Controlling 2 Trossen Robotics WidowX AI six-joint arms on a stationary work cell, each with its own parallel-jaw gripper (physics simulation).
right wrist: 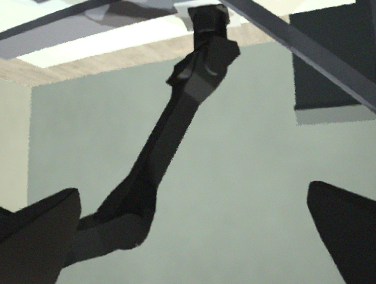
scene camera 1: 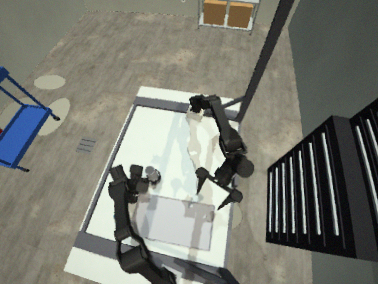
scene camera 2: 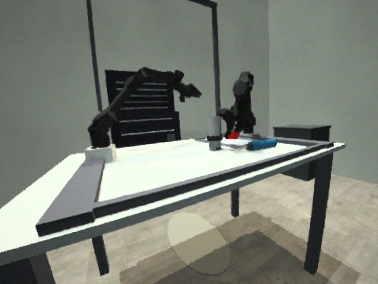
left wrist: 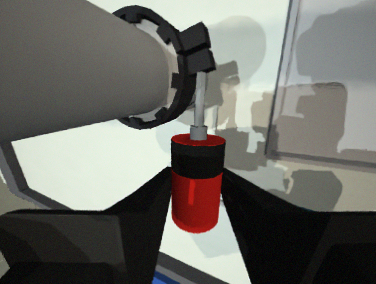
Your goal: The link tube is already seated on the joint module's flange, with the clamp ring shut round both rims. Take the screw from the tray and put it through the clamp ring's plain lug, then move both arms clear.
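Places are measured from the left arm's base along level axes (x back, y left, z down), in millimetres.
Pixels of known places: left gripper, between the fingertips: [scene camera 1: 139, 180] [scene camera 2: 231, 136] [left wrist: 195, 172]; right gripper, between the fingertips: [right wrist: 195, 196] [scene camera 1: 206, 202] [scene camera 2: 200, 96]; left arm's base, origin of its link: [right wrist: 209, 15] [scene camera 1: 168, 280] [scene camera 2: 248, 133]; right arm's base, origin of its link: [scene camera 1: 196, 108] [scene camera 2: 100, 146].
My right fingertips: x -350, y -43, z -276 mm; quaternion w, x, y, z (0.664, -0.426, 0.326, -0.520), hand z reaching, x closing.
Ahead of a thing's pixels: the offset from my right fingertips to its middle. "pt": to the spot under its first point.
The grey link tube @[dx -65, dy +307, dz +195 mm] [scene camera 1: 151, 172] [scene camera 2: 214, 125] [left wrist: 75, 70] stands upright on the joint module @[dx -65, dy +307, dz +270 mm] [scene camera 2: 215, 146]. The black clamp ring @[pt dx -83, dy +339, dz +241 mm] [scene camera 2: 214, 138] [left wrist: 188, 82] sits round the joint, with two block lugs @[dx -24, dy +294, dz +238 mm] [left wrist: 201, 61] side by side. My left gripper [left wrist: 195, 172] is shut on a red and black screwdriver @[dx -12, dy +346, dz +233 mm] [left wrist: 196, 200] [scene camera 2: 233, 135]; its shaft @[pt dx -18, dy +314, dz +233 mm] [left wrist: 199, 100] reaches up to the nearer lug, where its tip is hidden. My right gripper [scene camera 1: 209, 200] [right wrist: 195, 196] is open and empty, raised above the table. The screw cannot be made out.
A pale grey tray @[dx +104, dy +128, dz +294 mm] [scene camera 1: 172, 225] lies on the table beside the left arm. A blue-handled tool @[dx +95, dy +411, dz +282 mm] [scene camera 2: 262, 144] lies near the tube. A dark upright post [scene camera 1: 265, 55] stands at the table's edge. A black drawer cabinet [scene camera 1: 305, 192] stands beyond the table.
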